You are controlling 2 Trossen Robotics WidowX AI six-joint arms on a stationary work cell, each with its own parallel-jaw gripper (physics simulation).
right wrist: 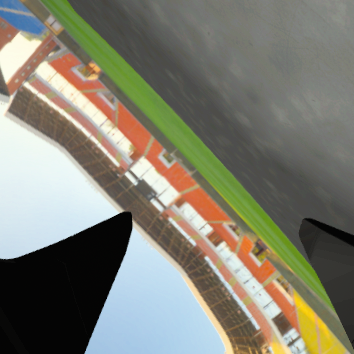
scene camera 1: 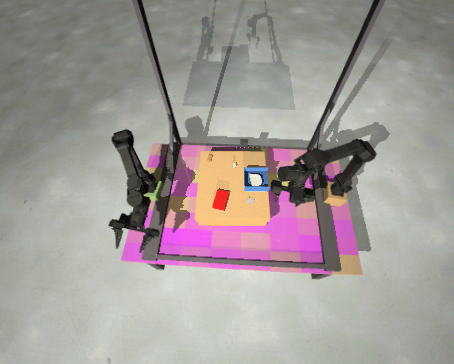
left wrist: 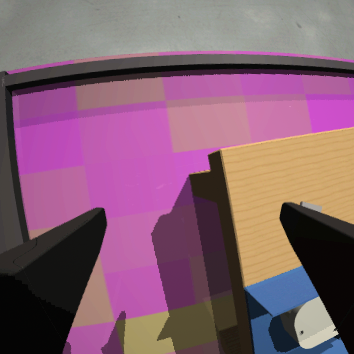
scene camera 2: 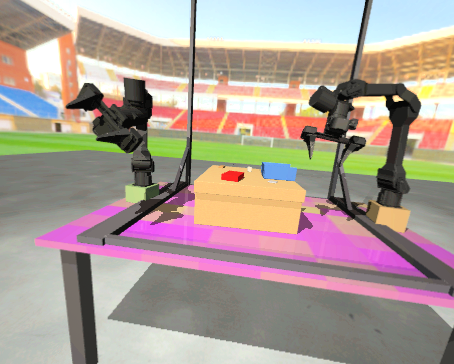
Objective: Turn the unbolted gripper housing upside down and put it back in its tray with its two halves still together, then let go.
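Seen in the pictures: left gripper, fingertip midpoint: [scene camera 1: 285, 204] [left wrist: 194, 213] [scene camera 2: 325, 162]; right gripper, fingertip midpoint: [right wrist: 217, 223] [scene camera 1: 128, 250] [scene camera 2: 81, 122]; left arm's base at its link origin: [scene camera 1: 337, 190] [scene camera 2: 388, 204]; right arm's base at its link origin: [scene camera 1: 150, 187] [scene camera 2: 142, 184].
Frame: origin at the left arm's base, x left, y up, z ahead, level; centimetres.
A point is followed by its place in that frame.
The pale housing [scene camera 1: 256, 179] @[z 44.7, x 7.0, y 10.6 cm] [left wrist: 317, 320] @[z 44.9, x 7.3, y 10.6 cm] lies in the blue tray [scene camera 1: 256, 188] @[z 44.1, x 12.1, y 10.7 cm] [scene camera 2: 279, 171] @[z 44.1, x 12.2, y 10.5 cm] [left wrist: 285, 287] @[z 41.1, x 11.6, y 9.8 cm], with a darker part at its side. The tray's wall hides it in scene camera 2, and a finger covers part of it in the left wrist view. How its two halves meet is too small to tell. My left gripper [scene camera 1: 286, 197] @[z 30.6, x 20.8, y 16.1 cm] [scene camera 2: 326, 161] @[z 30.6, x 20.8, y 16.1 cm] [left wrist: 194, 213] @[z 30.6, x 20.8, y 16.1 cm] is open and empty, above and to the right of the tray in scene camera 1. My right gripper [scene camera 1: 131, 248] @[z 89.2, x 53.8, y 22.5 cm] [right wrist: 217, 223] @[z 89.2, x 53.8, y 22.5 cm] is open and empty, far left, away from the tray.
The tray stands on a raised wooden box [scene camera 1: 210, 190] @[z 66.8, x 15.4, y 7.2 cm] [scene camera 2: 247, 217] @[z 53.0, x 26.3, y -4.5 cm] [left wrist: 265, 210] @[z 40.5, x 18.9, y 7.1 cm]. A red block [scene camera 1: 221, 199] @[z 60.1, x 20.3, y 9.1 cm] [scene camera 2: 232, 176] @[z 59.7, x 24.8, y 8.8 cm], a small grey piece [scene camera 1: 250, 200] @[z 46.2, x 17.5, y 7.4 cm] [left wrist: 311, 205] @[z 46.4, x 19.0, y 7.4 cm], a small white piece [scene camera 1: 234, 164] @[z 57.2, x -1.0, y 9.2 cm] and a brown piece [scene camera 1: 210, 158] @[z 70.9, x -3.5, y 7.9 cm] lie on it. A dark frame [scene camera 1: 240, 261] @[z 46.4, x 44.5, y -7.0 cm] edges the table.
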